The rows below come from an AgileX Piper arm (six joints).
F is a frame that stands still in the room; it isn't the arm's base.
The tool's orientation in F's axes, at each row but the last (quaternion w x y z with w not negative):
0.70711, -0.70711, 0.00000, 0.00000
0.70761, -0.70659, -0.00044, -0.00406
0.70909, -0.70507, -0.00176, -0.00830
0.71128, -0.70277, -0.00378, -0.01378
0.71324, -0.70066, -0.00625, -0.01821
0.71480, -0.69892, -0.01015, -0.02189
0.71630, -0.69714, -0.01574, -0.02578
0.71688, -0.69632, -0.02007, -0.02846
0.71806, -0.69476, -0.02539, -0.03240
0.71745, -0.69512, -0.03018, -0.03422
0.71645, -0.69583, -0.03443, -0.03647
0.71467, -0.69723, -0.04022, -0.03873
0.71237, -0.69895, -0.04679, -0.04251
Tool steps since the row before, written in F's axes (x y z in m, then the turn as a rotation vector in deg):
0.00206, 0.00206, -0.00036, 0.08, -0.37, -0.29
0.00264, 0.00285, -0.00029, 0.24, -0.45, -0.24
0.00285, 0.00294, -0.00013, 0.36, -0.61, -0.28
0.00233, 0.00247, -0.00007, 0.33, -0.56, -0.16
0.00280, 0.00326, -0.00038, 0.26, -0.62, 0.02
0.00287, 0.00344, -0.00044, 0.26, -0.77, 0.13
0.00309, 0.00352, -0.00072, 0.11, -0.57, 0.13
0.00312, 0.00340, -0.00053, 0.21, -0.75, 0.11
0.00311, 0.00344, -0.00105, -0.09, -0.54, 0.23
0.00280, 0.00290, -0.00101, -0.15, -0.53, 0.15
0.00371, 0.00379, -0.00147, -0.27, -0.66, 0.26
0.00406, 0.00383, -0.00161, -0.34, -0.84, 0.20
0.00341, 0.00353, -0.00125, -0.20, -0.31, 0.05
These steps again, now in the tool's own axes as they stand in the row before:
0.00206, 0.00036, 0.00206, 0.08, 0.29, -0.37
0.00262, 0.00031, 0.00286, 0.24, 0.24, -0.45
0.00282, 0.00019, 0.00297, 0.36, 0.28, -0.61
0.00229, 0.00016, 0.00250, 0.33, 0.16, -0.56
0.00273, 0.00053, 0.00330, 0.27, -0.02, -0.62
0.00279, 0.00065, 0.00347, 0.28, -0.14, -0.76
0.00299, 0.00099, 0.00354, 0.13, -0.14, -0.56
0.00303, 0.00084, 0.00342, 0.23, -0.12, -0.74
0.00298, 0.00141, 0.00343, -0.06, -0.25, -0.53
0.00268, 0.00135, 0.00288, -0.13, -0.18, -0.53
0.00353, 0.00194, 0.00375, -0.24, -0.30, -0.65
0.00386, 0.00215, 0.00378, -0.32, -0.26, -0.83
0.00324, 0.00174, 0.00348, -0.19, -0.08, -0.31

